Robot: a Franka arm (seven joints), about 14 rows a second.
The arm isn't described. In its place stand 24 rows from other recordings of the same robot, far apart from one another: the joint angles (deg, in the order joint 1, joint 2, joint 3, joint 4, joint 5, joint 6, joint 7), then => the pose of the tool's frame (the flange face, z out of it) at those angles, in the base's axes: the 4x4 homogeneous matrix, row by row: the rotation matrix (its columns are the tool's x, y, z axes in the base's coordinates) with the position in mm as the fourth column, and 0 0 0 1 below.
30.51, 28.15, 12.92, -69.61, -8.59, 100.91, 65.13 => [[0.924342 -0.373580 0.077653 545.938], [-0.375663 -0.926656 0.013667 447.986], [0.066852 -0.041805 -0.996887 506.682], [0 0 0 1]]
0.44, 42.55, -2.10, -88.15, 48.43, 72.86, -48.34 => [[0.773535 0.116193 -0.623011 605.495], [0.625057 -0.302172 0.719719 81.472], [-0.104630 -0.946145 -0.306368 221.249], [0 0 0 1]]
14.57, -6.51, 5.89, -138.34, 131.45, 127.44, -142.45 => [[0.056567 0.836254 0.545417 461.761], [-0.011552 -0.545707 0.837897 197.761], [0.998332 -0.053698 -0.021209 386.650], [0 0 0 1]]
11.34, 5.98, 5.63, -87.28, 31.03, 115.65, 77.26 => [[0.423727 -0.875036 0.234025 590.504], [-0.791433 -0.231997 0.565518 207.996], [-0.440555 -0.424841 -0.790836 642.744], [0 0 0 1]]
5.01, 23.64, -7.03, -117.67, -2.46, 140.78, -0.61 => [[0.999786 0.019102 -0.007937 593.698], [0.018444 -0.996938 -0.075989 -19.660], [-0.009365 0.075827 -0.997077 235.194], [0 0 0 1]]
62.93, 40.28, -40.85, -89.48, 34.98, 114.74, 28.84 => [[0.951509 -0.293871 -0.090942 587.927], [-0.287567 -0.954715 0.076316 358.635], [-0.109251 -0.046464 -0.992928 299.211], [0 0 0 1]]
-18.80, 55.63, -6.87, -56.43, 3.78, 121.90, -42.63 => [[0.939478 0.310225 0.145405 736.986], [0.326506 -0.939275 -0.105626 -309.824], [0.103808 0.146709 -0.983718 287.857], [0 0 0 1]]
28.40, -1.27, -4.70, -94.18, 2.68, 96.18, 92.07 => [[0.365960 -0.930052 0.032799 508.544], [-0.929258 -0.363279 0.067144 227.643], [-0.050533 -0.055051 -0.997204 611.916], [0 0 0 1]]
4.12, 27.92, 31.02, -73.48, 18.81, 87.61, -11.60 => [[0.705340 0.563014 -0.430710 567.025], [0.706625 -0.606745 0.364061 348.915], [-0.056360 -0.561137 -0.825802 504.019], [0 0 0 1]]
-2.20, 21.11, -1.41, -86.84, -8.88, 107.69, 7.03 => [[0.990749 -0.135305 -0.010471 667.381], [-0.135280 -0.978533 -0.155477 -51.574], [0.010791 0.155455 -0.987784 451.846], [0 0 0 1]]
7.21, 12.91, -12.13, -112.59, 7.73, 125.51, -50.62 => [[0.748217 0.663299 0.014331 598.166], [0.661439 -0.747452 0.061751 -42.098], [0.051671 -0.036724 -0.997989 362.695], [0 0 0 1]]
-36.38, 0.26, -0.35, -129.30, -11.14, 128.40, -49.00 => [[0.937280 0.334148 -0.099257 412.338], [0.322765 -0.939480 -0.114893 -314.720], [-0.131641 0.075650 -0.988407 359.327], [0 0 0 1]]
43.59, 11.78, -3.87, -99.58, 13.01, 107.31, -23.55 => [[0.515744 0.838464 -0.176031 459.591], [0.856702 -0.502698 0.115574 407.321], [0.008415 -0.210413 -0.977576 451.373], [0 0 0 1]]
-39.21, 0.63, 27.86, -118.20, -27.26, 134.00, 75.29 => [[0.286154 -0.929795 0.231510 562.964], [-0.854282 -0.356992 -0.377835 -121.068], [0.433956 -0.089656 -0.896462 457.172], [0 0 0 1]]
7.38, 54.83, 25.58, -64.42, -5.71, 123.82, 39.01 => [[0.967731 -0.251523 0.015246 713.450], [-0.244340 -0.921866 0.300768 319.568], [-0.061596 -0.294788 -0.953575 273.521], [0 0 0 1]]
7.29, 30.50, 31.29, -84.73, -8.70, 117.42, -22.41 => [[0.497088 0.867590 0.013826 593.078], [0.854122 -0.492055 0.168399 377.224], [0.152904 -0.071900 -0.985622 412.676], [0 0 0 1]]
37.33, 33.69, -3.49, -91.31, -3.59, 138.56, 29.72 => [[0.962474 0.132819 0.236649 591.504], [0.118895 -0.990276 0.072234 404.275], [0.243942 -0.041387 -0.968906 314.750], [0 0 0 1]]
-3.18, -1.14, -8.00, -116.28, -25.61, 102.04, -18.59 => [[0.912542 0.312405 -0.263953 506.720], [0.200822 -0.904495 -0.376244 -138.472], [-0.356284 0.290331 -0.888127 445.437], [0 0 0 1]]
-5.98, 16.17, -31.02, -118.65, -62.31, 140.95, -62.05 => [[0.211304 0.973738 -0.084761 483.050], [0.627327 -0.201609 -0.752207 -350.847], [-0.749541 0.105772 -0.653453 327.038], [0 0 0 1]]
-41.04, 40.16, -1.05, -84.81, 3.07, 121.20, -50.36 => [[0.992704 0.117808 -0.025700 529.690], [0.119322 -0.990477 0.068686 -472.218], [-0.017363 -0.071251 -0.997307 256.346], [0 0 0 1]]
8.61, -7.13, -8.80, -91.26, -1.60, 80.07, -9.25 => [[0.985198 0.155422 -0.072304 496.847], [0.155222 -0.987844 -0.008411 -10.727], [-0.072733 -0.002936 -0.997347 664.377], [0 0 0 1]]
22.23, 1.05, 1.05, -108.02, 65.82, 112.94, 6.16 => [[0.970213 -0.217383 -0.106919 514.762], [-0.015174 -0.495019 0.868750 285.199], [-0.241778 -0.841250 -0.483572 534.995], [0 0 0 1]]
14.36, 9.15, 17.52, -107.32, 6.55, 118.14, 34.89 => [[0.992686 -0.112191 -0.044582 512.368], [-0.104594 -0.983670 0.146468 317.425], [-0.060286 -0.140734 -0.988210 435.039], [0 0 0 1]]
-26.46, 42.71, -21.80, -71.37, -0.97, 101.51, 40.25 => [[0.107968 -0.943796 -0.312396 528.376], [-0.993436 -0.090480 -0.069992 -492.600], [0.037792 0.317902 -0.947370 331.349], [0 0 0 1]]
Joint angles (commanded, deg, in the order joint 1, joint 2, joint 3, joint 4, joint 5, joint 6, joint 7), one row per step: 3.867, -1.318, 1.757, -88.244, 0.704, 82.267, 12.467; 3.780, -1.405, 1.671, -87.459, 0.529, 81.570, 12.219; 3.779, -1.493, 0.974, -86.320, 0.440, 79.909, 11.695; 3.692, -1.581, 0.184, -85.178, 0.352, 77.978, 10.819; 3.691, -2.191, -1.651, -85.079, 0.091, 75.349, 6.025; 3.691, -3.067, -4.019, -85.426, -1.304, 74.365, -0.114; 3.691, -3.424, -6.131, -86.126, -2.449, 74.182, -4.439; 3.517, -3.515, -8.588, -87.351, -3.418, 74.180, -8.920; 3.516, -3.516, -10.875, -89.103, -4.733, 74.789, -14.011; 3.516, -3.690, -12.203, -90.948, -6.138, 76.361, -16.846
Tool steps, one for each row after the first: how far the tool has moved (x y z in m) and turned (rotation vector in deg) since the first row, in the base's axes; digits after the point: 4 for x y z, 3 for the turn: -0.0015, -0.0021, 0.0061, -0.138, -0.192, 0.071; -0.0047, -0.0091, 0.0137, -0.207, 0.234, -0.097; -0.0085, -0.0178, 0.0209, -0.248, 0.927, -0.096; -0.0164, -0.0358, 0.0237, -0.015, 2.836, 2.818; -0.0232, -0.0609, 0.0275, -0.496, 3.349, 6.339; -0.0261, -0.0829, 0.0250, -0.864, 4.021, 8.351; -0.0285, -0.1089, 0.0163, -0.830, 5.353, 10.052; -0.0303, -0.1325, 0.0034, -0.929, 6.826, 12.709; -0.0308, -0.1477, -0.0075, -1.667, 7.346, 14.186
